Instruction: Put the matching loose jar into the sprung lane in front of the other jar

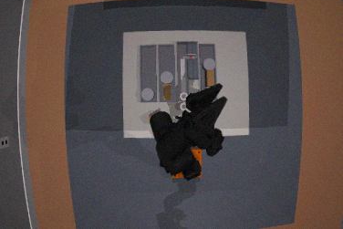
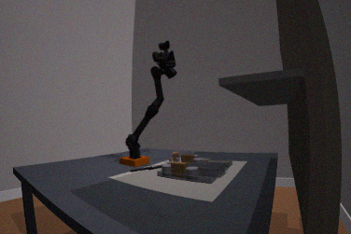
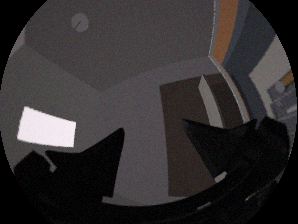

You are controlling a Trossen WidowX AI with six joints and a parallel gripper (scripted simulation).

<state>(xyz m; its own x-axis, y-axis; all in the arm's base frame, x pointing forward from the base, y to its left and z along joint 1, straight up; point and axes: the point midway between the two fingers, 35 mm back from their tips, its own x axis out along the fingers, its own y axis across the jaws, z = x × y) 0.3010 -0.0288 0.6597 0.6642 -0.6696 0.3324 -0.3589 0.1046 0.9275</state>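
Now: the white pusher part 11 cm ahead of my gripper tip, 2 cm to the left of it and 66 cm below it. Round my gripper tip: shelf: 51 cm ahead, 35 cm below; then sprung lane: 15 cm ahead, 2 cm to the left, 69 cm below; then small red mark: 19 cm ahead, 1 cm to the left, 64 cm below.
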